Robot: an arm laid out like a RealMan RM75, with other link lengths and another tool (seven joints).
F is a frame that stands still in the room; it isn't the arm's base.
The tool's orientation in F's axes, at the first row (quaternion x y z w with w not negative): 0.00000, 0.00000, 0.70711, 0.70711
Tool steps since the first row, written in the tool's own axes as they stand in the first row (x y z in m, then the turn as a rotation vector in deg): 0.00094, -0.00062, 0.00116, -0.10, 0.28, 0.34; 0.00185, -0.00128, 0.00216, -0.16, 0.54, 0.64; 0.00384, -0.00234, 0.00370, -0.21, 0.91, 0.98; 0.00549, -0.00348, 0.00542, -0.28, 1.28, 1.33; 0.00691, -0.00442, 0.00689, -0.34, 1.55, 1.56; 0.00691, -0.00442, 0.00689, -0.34, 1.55, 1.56; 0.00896, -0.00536, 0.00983, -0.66, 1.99, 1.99
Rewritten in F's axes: 0.00062, 0.00094, 0.00116, -0.28, -0.10, 0.34; 0.00128, 0.00185, 0.00216, -0.54, -0.16, 0.64; 0.00234, 0.00384, 0.00370, -0.91, -0.21, 0.98; 0.00348, 0.00549, 0.00542, -1.28, -0.28, 1.33; 0.00442, 0.00691, 0.00689, -1.55, -0.34, 1.56; 0.00442, 0.00691, 0.00689, -1.55, -0.34, 1.56; 0.00536, 0.00896, 0.00983, -1.99, -0.66, 1.99
